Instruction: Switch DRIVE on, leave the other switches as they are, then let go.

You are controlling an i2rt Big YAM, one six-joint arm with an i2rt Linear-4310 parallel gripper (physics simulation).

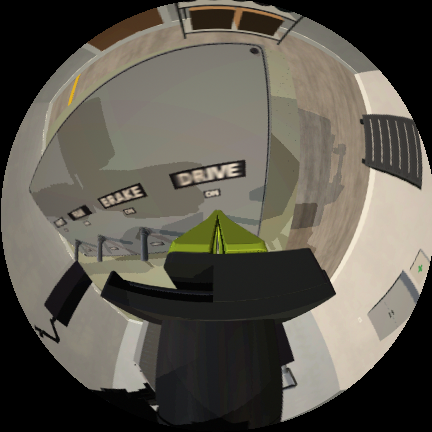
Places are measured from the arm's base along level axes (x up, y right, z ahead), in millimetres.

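Pixels of known places: gripper, fingertip midpoint: [217,214].
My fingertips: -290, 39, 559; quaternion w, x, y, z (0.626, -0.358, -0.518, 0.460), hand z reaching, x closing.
Note:
For each thing: its middle in the pictures, then the offset to it from my fingertips, as dx, dy, dz.
- DRIVE label, body centre: [207,173] -18, -22, +35
- grey switch panel, body centre: [114,194] -73, -182, -48
- BRAKE label, body centre: [118,196] -18, -128, -21
- BRAKE lever, body centre: [143,246] -24, -88, -95
- screw, body centre: [253,50] +27, -23, +163
The DRIVE label [209,173] is on the right part of a grey switch panel [200,95], with a small ON label [212,193] below it. My gripper [217,214] is shut and empty, with its green fingertips just below that ON label. The DRIVE lever does not show; the fingers and gripper body cover that area, so its position cannot be told. The BRAKE label [122,196] is to the left, and the BRAKE lever [144,245] points down. Two more levers [100,249] [77,250] farther left also point down.
A screw [254,50] is at the panel's top right corner. A dark slatted panel [392,149] is at the far right, and a grey cabinet [392,310] is at the lower right. A metal rack [210,36] stands at the top. A black object [67,295] is at the lower left.

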